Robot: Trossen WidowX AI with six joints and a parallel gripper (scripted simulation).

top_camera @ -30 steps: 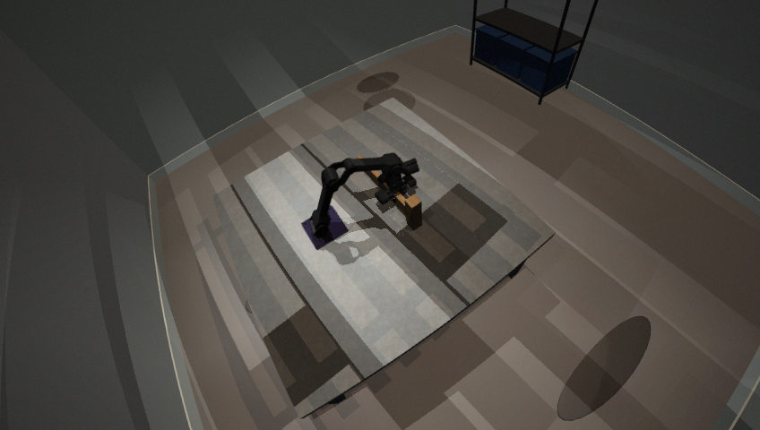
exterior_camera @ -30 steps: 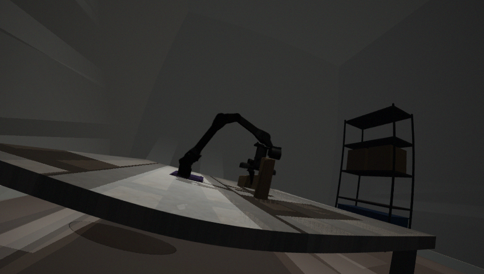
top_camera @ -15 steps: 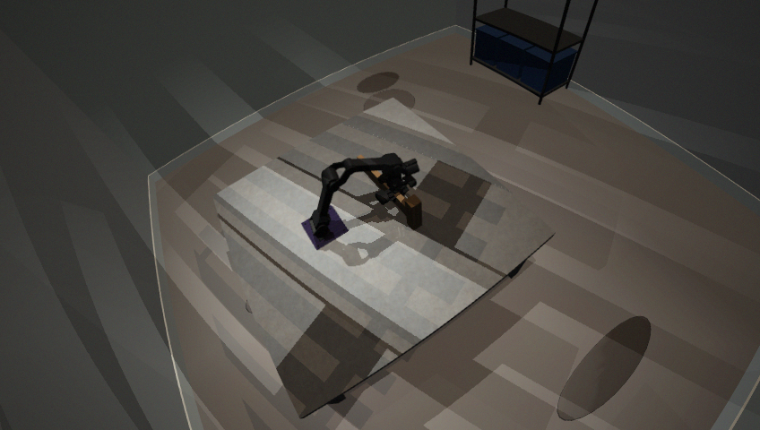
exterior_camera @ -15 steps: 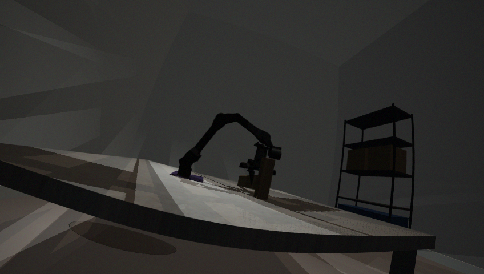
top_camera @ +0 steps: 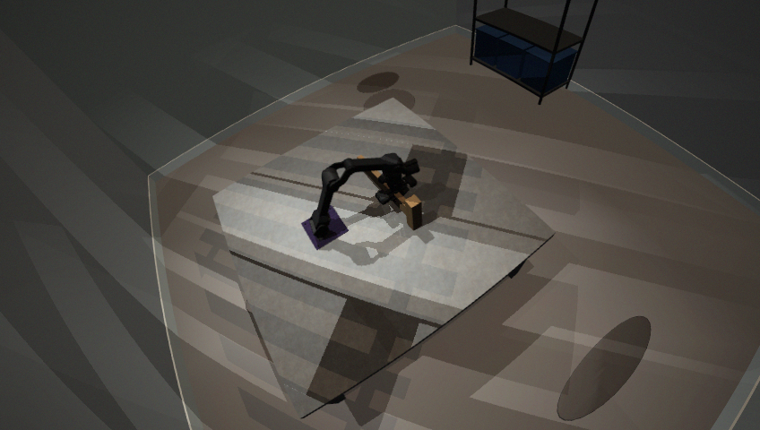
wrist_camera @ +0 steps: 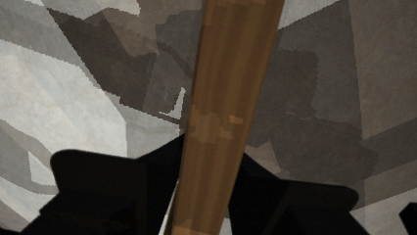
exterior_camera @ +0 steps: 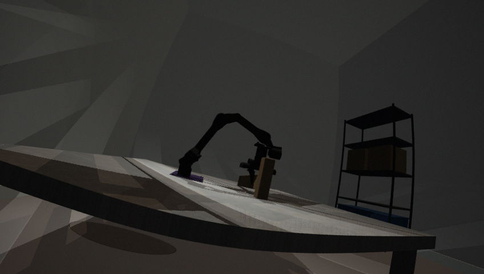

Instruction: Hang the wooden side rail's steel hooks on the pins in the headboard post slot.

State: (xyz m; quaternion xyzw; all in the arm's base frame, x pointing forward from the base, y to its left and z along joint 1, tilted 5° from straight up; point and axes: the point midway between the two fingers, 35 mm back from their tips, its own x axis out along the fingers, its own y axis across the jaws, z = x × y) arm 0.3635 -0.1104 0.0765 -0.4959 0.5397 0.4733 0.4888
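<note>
Right now the wooden headboard post is 120 mm to the right of my gripper tip, 40 mm above it and 10 mm behind it.
</note>
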